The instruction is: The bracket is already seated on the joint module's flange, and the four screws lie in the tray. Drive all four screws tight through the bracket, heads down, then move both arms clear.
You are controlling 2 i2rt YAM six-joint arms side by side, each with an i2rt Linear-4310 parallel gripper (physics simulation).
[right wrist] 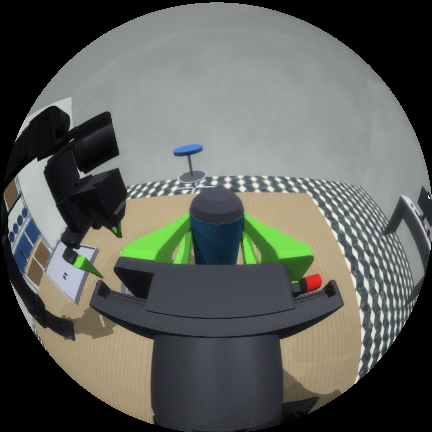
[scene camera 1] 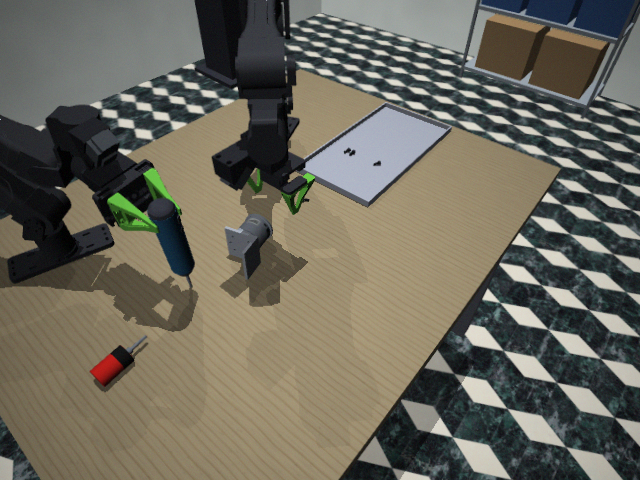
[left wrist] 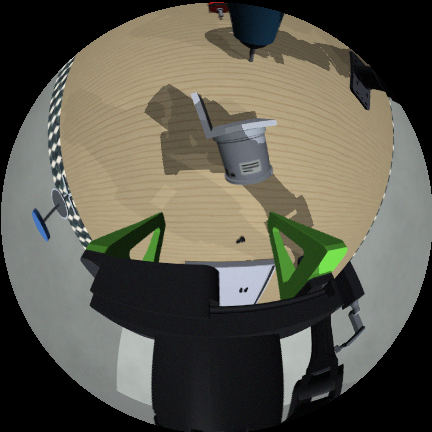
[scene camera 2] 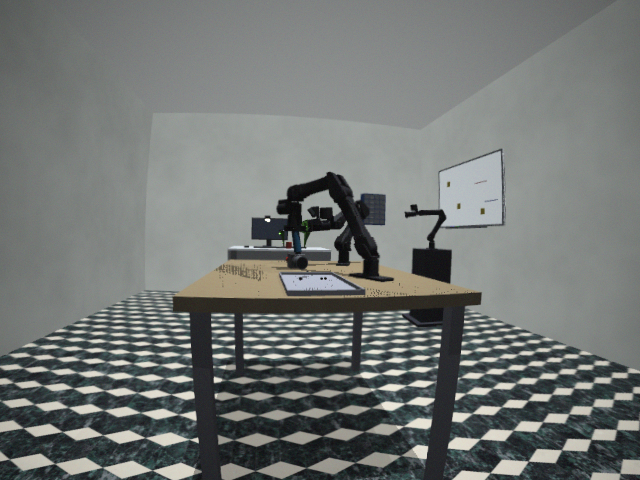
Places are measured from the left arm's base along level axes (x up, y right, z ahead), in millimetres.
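Where they show: left gripper, fingertip midpoint: (right wrist: 110, 255) (scene camera 1: 276, 202) (left wrist: 215, 217) (scene camera 2: 294, 247); right gripper, fingertip midpoint: (right wrist: 215, 217) (scene camera 1: 169, 220); left arm's base at its link origin: (right wrist: 60, 326) (scene camera 2: 370, 278); right arm's base at its link origin: (scene camera 1: 62, 253) (scene camera 2: 343, 264).
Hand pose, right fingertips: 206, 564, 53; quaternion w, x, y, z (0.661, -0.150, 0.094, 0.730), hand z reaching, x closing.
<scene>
Things, the pixels of their top centre, and the offset from my right fingertips, as dx, dy, dz.
- grey joint module at its top centre: (left wrist: 248, 155) (right wrist: 132, 285) (scene camera 1: 249, 223) (scene camera 2: 299, 255) -139, -160, +43
- L-shaped bracket at its top centre: (left wrist: 236, 107) (scene camera 1: 235, 238) (scene camera 2: 296, 253) -134, -109, +36
- tray at its top centre: (scene camera 1: 378, 144) (scene camera 2: 314, 279) (left wrist: 228, 300) (right wrist: 61, 261) -190, -585, +223
- third screw at its top centre: (scene camera 1: 377, 161) -191, -509, +234
- fourth screw at its top centre: (left wrist: 240, 242) (scene camera 1: 305, 197) -195, -328, +102
- blue screwdriver at its top centre: (right wrist: 197, 202) (scene camera 1: 158, 194) +34, -16, -19
- red screwdriver at its top centre: (scene camera 1: 118, 351) (right wrist: 302, 282) -172, +140, -59
The grey joint module (scene camera 1: 260, 227) (left wrist: 245, 156) lies on its side on the table, with the L-shaped bracket (scene camera 1: 251, 259) (left wrist: 201, 114) on its end. Two screws (scene camera 1: 349, 151) (left wrist: 243, 290) lie close together in the tray (scene camera 1: 403, 139) (left wrist: 231, 280); a third screw (scene camera 1: 377, 163) lies apart in it. A fourth screw (scene camera 1: 306, 199) (left wrist: 240, 239) lies on the table between module and tray. My left gripper (scene camera 1: 276, 202) (left wrist: 215, 217) (right wrist: 110, 255) is open and empty, above the table near that screw. My right gripper (scene camera 1: 168, 221) (right wrist: 215, 217) is shut on the blue screwdriver (scene camera 1: 175, 248) (left wrist: 256, 22), tip down, above the table.
A red screwdriver (scene camera 1: 111, 365) (right wrist: 312, 282) lies on the table at the lower left in scene camera 1. The right arm's base plate (scene camera 1: 62, 253) is at the left. A shelf with boxes (scene camera 1: 567, 62) and a blue stool (right wrist: 188, 149) stand beyond the table.
</scene>
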